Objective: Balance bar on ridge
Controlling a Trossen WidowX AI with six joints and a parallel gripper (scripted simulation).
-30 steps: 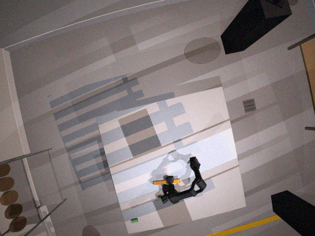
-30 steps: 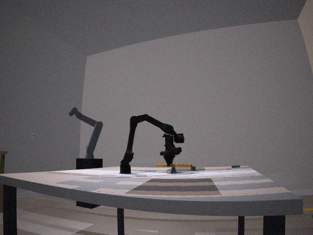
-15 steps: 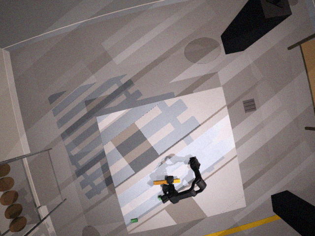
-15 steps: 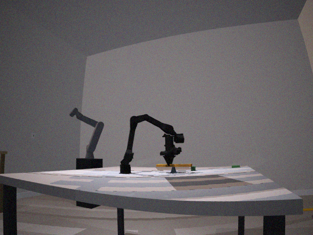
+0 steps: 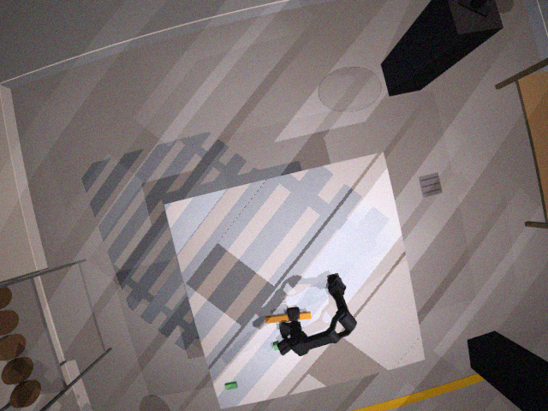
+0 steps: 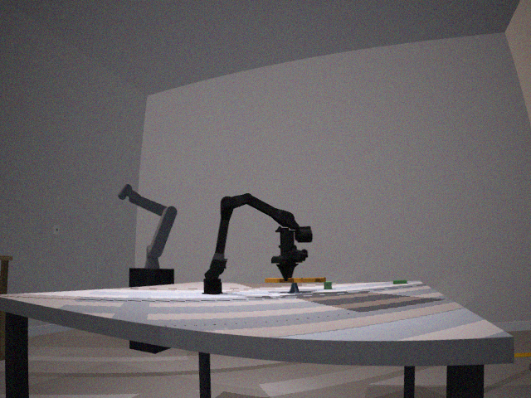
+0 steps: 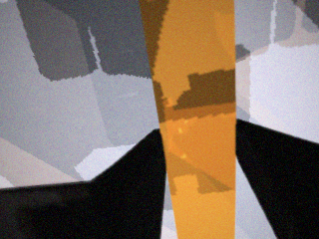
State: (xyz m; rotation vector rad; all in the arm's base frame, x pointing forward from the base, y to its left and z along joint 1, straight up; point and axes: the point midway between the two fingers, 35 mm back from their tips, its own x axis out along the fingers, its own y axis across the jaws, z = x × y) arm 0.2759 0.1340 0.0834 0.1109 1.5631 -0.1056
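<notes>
Right now the orange bar is 3 cm ahead of my gripper tip.
</notes>
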